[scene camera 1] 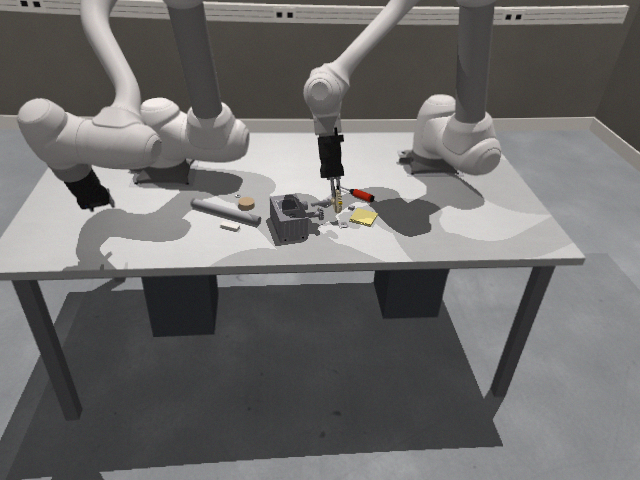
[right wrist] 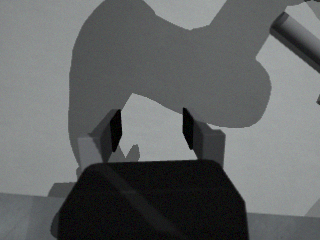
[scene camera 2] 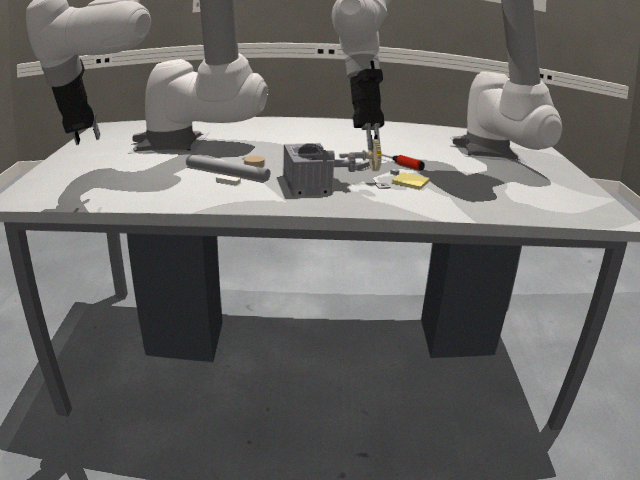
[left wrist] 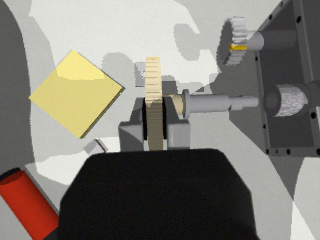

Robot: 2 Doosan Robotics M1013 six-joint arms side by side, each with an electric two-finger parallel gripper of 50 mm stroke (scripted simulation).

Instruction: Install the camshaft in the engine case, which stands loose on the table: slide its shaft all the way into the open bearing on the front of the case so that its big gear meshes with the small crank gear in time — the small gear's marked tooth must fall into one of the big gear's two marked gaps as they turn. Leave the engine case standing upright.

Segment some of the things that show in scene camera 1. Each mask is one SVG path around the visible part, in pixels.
The left gripper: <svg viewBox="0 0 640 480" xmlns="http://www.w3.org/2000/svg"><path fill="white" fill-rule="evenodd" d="M318 144L321 161L320 176L330 180L332 197L336 197L334 179L336 179L337 183L336 189L341 194L340 176L344 176L344 168L341 163L341 143Z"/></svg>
The right gripper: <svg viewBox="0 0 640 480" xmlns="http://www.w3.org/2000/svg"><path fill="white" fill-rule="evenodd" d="M65 184L77 198L77 204L83 210L89 209L91 212L94 212L95 207L105 206L109 203L112 208L115 208L115 201L110 195L109 188L101 185L95 172L92 181L83 187L72 188Z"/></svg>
An engine case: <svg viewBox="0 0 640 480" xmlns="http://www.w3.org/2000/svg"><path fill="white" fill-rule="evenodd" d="M323 208L318 207L316 212L306 213L305 210L308 210L307 201L300 202L297 193L271 196L270 218L280 243L308 239L309 218L318 217L319 220L323 220Z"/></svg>
